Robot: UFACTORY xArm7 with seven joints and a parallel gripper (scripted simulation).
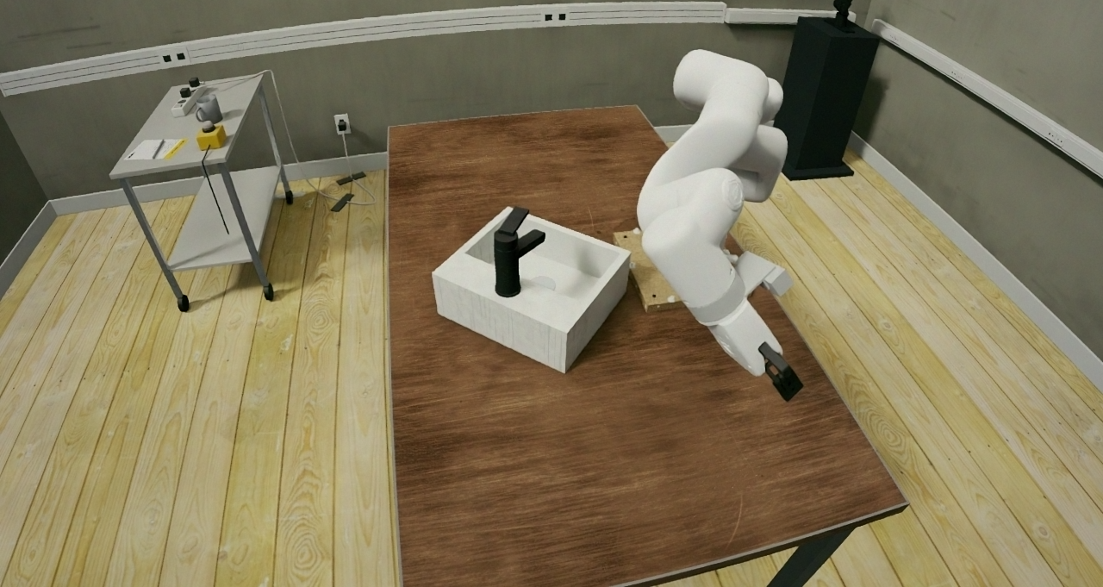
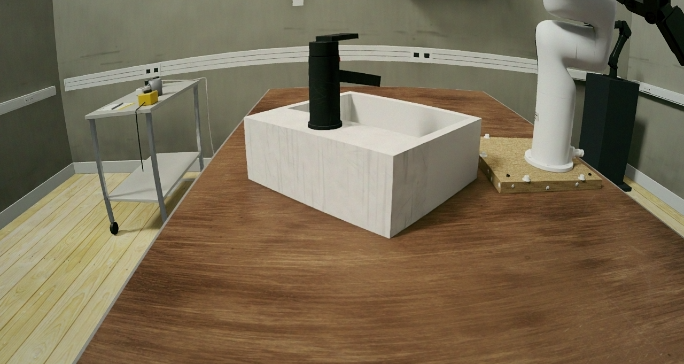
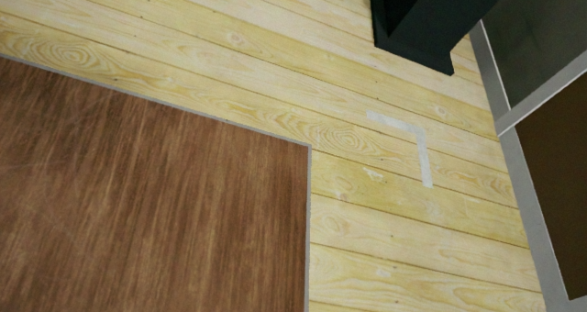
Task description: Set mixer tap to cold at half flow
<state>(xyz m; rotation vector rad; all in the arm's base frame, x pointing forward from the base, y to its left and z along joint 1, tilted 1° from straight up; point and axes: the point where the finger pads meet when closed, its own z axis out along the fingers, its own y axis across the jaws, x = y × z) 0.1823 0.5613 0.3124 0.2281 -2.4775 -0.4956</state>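
My hand is 51 cm to the left of the lever, 28 cm short of it and 7 cm above it. The rest, counted from my hand: black mixer tap 49 cm to the right, 29 cm ahead, 11 cm below; then white sink block 56 cm to the right, 29 cm below, 22 cm ahead.
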